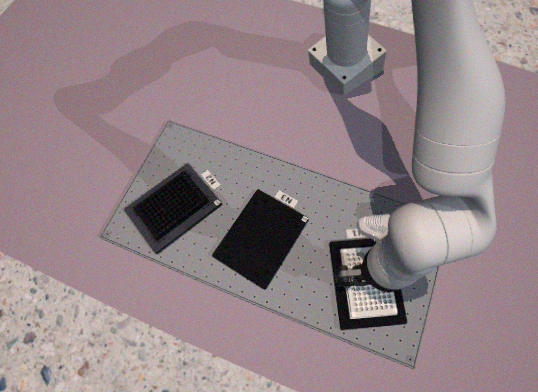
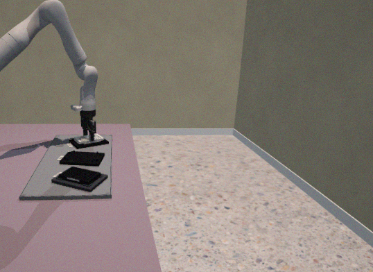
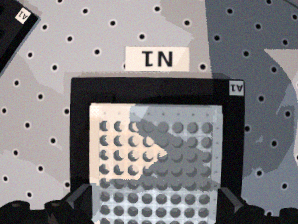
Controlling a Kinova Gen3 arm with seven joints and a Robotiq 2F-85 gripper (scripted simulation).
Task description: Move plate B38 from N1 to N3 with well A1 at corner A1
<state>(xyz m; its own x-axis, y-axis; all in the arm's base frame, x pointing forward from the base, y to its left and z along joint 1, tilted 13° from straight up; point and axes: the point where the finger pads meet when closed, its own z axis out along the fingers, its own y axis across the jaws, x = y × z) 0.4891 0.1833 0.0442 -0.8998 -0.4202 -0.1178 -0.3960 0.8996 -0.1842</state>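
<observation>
The plate B38 lies 1 cm below my hand. Also, from my hand: N1 label: 9 cm behind, 4 cm to the right, 3 cm below; A1 corner mark: 15 cm to the right, 8 cm behind, 2 cm below; plate nest N1: 2 cm below.
</observation>
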